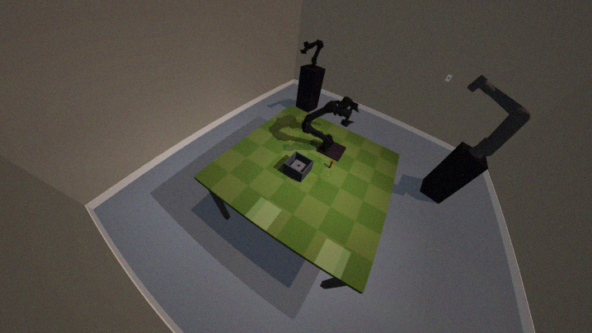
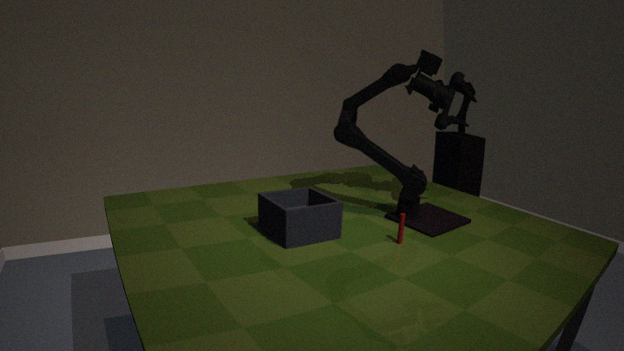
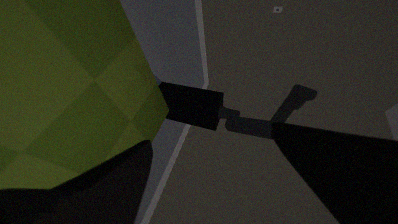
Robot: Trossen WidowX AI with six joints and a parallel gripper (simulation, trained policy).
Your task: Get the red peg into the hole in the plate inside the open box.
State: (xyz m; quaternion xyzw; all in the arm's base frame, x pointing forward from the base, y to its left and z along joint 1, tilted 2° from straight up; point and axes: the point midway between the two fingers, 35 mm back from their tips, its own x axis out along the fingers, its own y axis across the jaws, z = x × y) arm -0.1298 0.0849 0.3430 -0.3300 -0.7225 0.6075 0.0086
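My gripper tip is now 290 mm short of the red peg, 40 mm to the right of it and 300 mm above it. The rest, counted from my gripper tip: grey box: 500 mm ahead, 130 mm to the right, 310 mm below; plate: 500 mm ahead, 130 mm to the right, 300 mm below.
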